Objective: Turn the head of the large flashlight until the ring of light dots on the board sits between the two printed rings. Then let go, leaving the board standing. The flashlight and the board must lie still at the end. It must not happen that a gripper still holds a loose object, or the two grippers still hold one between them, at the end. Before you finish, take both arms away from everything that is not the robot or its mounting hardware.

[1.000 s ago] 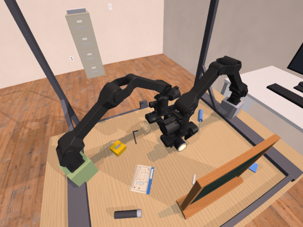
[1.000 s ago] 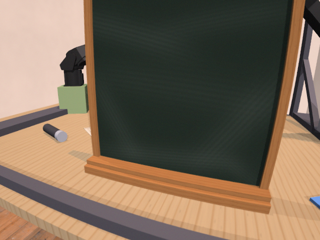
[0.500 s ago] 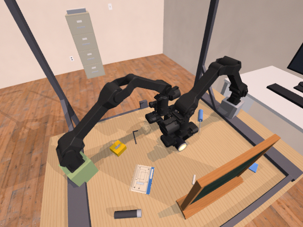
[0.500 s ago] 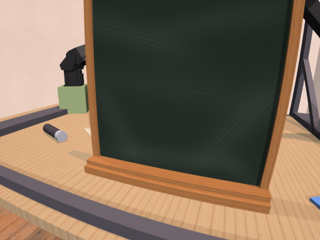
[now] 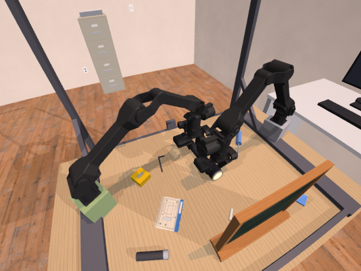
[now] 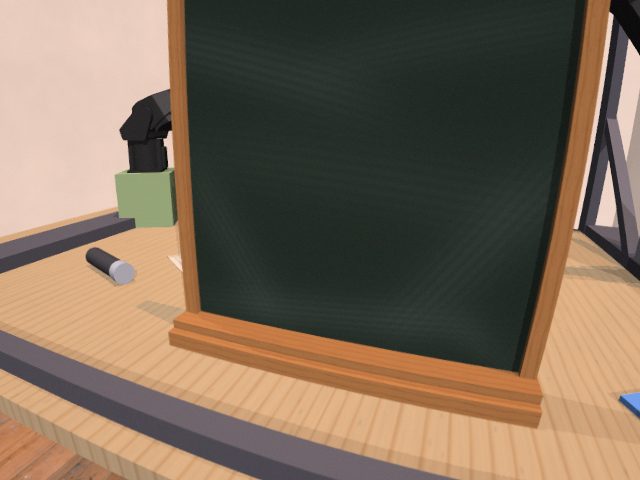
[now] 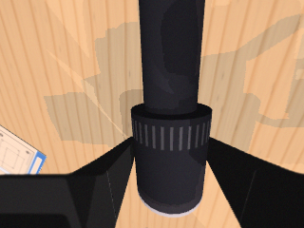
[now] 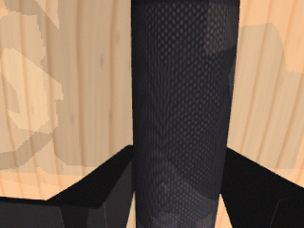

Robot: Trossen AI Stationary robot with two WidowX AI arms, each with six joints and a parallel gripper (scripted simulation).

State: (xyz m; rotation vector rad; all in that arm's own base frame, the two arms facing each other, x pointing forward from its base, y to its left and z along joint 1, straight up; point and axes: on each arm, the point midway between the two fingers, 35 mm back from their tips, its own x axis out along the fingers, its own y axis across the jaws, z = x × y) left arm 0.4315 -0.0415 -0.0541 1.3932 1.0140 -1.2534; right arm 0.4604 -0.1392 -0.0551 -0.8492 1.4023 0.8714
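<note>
Right now the flashlight head is 20 mm below my left hand and 10 mm ahead of it. From my left hand the other things lie so: chalk stick (180 mm ahead, 50 mm below, 40 mm to the right); then booklet (240 mm to the right, 80 mm ahead, 50 mm below); then yellow box (300 mm to the right, 110 mm behind, 30 mm below).
</note>
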